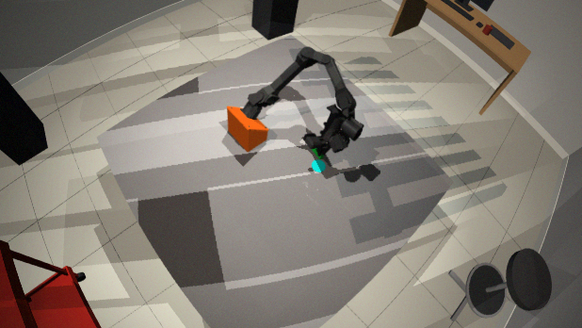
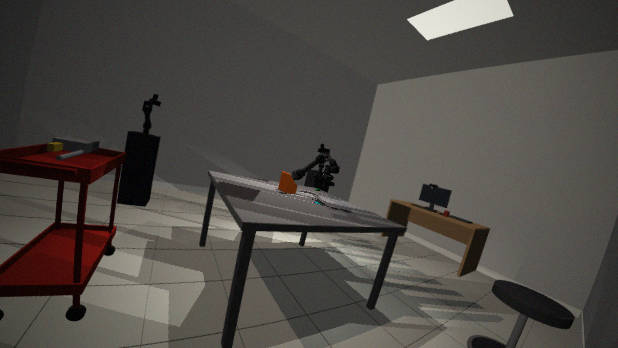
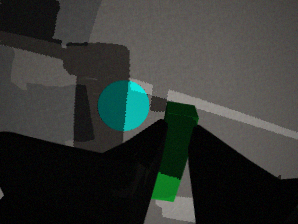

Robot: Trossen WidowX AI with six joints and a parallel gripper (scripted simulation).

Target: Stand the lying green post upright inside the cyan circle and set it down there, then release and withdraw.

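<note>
My gripper tip is now 120 mm above the cyan circle and 30 mm to the right of it. From my gripper tip the other things lie so: green post: 20 mm behind, 10 mm below.
</note>
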